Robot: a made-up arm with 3 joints. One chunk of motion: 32 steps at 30 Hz.
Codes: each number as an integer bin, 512 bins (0 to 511) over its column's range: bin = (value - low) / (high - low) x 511, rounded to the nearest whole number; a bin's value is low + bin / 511 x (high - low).
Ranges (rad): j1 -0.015..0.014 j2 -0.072..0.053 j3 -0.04..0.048
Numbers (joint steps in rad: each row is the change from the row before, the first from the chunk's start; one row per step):
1: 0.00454 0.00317 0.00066
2: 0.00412 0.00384 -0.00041
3: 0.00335 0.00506 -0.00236
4: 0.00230 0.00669 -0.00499
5: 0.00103 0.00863 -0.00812
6: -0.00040 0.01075 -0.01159
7: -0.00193 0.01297 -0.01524
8: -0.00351 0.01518 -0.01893
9: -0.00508 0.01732 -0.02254
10: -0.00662 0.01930 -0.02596
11: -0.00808 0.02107 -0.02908
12: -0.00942 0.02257 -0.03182
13: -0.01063 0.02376 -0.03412
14: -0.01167 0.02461 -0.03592
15: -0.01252 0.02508 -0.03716
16: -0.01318 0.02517 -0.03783
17: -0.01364 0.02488 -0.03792
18: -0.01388 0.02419 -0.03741
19: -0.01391 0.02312 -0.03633
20: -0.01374 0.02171 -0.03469
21: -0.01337 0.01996 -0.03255
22: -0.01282 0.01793 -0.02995
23: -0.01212 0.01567 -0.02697
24: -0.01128 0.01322 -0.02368
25: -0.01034 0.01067 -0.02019
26: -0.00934 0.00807 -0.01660
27: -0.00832 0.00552 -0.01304
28: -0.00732 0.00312 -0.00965
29: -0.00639 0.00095 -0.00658
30: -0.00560 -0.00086 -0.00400
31: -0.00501 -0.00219 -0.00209
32: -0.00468 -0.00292 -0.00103
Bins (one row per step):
1: 344 307 236
2: 337 310 230
3: 323 315 219
4: 305 322 203
5: 282 330 185
6: 257 338 165
7: 230 347 144
8: 202 356 122
9: 175 365 101
10: 148 373 82
11: 122 380 63
12: 98 387 47
13: 77 391 34
14: 59 395 24
15: 44 397 16
16: 32 397 13
17: 24 396 12
18: 20 393 15
19: 19 389 21
20: 22 383 31
21: 29 376 43
22: 38 368 58
23: 51 358 76
24: 66 348 95
25: 82 338 115
26: 100 327 136
27: 118 317 157
28: 135 307 176
29: 152 298 194
30: 166 291 209
31: 176 285 220
32: 182 282 226

